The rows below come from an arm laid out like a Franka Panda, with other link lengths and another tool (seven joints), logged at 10 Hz.
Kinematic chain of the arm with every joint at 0, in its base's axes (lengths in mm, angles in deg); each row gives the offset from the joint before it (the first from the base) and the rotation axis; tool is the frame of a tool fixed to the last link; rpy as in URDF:
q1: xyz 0 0 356.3 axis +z
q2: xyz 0 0 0 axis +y
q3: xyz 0 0 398.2 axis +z
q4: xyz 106.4 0 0 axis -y
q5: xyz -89.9 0 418.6 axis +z
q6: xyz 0 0 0 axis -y
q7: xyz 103 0 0 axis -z
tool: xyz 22 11 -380.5 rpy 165.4 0 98.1
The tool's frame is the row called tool.
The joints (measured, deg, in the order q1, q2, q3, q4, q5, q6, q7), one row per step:
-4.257, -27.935, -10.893, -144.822, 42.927, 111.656, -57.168
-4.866, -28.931, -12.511, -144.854, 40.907, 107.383, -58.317
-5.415, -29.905, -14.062, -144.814, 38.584, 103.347, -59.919
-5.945, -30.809, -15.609, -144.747, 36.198, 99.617, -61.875
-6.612, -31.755, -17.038, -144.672, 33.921, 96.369, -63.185
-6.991, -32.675, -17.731, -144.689, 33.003, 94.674, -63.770
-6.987, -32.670, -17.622, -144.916, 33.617, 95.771, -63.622
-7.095, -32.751, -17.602, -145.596, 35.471, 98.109, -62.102
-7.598, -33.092, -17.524, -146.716, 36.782, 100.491, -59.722
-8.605, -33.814, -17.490, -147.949, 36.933, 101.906, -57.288
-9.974, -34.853, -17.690, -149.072, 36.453, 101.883, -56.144
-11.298, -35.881, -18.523, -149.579, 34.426, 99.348, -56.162
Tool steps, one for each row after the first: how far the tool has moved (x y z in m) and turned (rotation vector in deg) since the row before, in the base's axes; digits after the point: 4 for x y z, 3 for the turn. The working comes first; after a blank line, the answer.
Tool pose at each row, in the base's axes (x y z in m, rotation vector in deg; the steps are taken from these numbers as rounded here):
0.4805, 0.1201, 0.3676, -79.623, -134.142, -82.557
0.4550, 0.1156, 0.3702, -76.394, -133.604, -81.529
0.4291, 0.1098, 0.3721, -72.668, -133.767, -80.367
0.4037, 0.1025, 0.3735, -68.840, -134.191, -79.319
0.3809, 0.0933, 0.3752, -66.336, -134.265, -78.303
0.3691, 0.0898, 0.3794, -65.065, -134.291, -78.343
0.3759, 0.0896, 0.3792, -66.040, -134.374, -79.139
0.3915, 0.0889, 0.3806, -70.083, -132.884, -81.241
0.4033, 0.0845, 0.3776, -75.554, -130.677, -82.341
0.4059, 0.0766, 0.3720, -80.652, -128.534, -82.134
0.3995, 0.0691, 0.3680, -83.493, -127.044, -81.892
0.3785, 0.0628, 0.3648, -83.146, -126.399, -80.421

-0.0255, -0.0045, 0.0026, 0.746, 1.058, 2.541
-0.0259, -0.0058, 0.0019, 0.341, 0.674, 2.897
-0.0254, -0.0073, 0.0014, 0.199, 0.370, 2.931
-0.0228, -0.0092, 0.0017, 0.118, 0.536, 2.023
-0.0118, -0.0035, 0.0042, 0.263, -0.070, 0.882
0.0068, -0.0002, -0.0002, 0.040, -0.514, -0.906
0.0156, -0.0007, 0.0014, 0.797, -0.266, -3.284
0.0118, -0.0044, -0.0030, 0.523, 0.694, -3.999
0.0026, -0.0079, -0.0056, 0.086, 1.339, -3.449
-0.0064, -0.0075, -0.0040, 0.168, 0.938, -1.909
-0.0210, -0.0063, -0.0032, 0.117, 1.333, 0.632

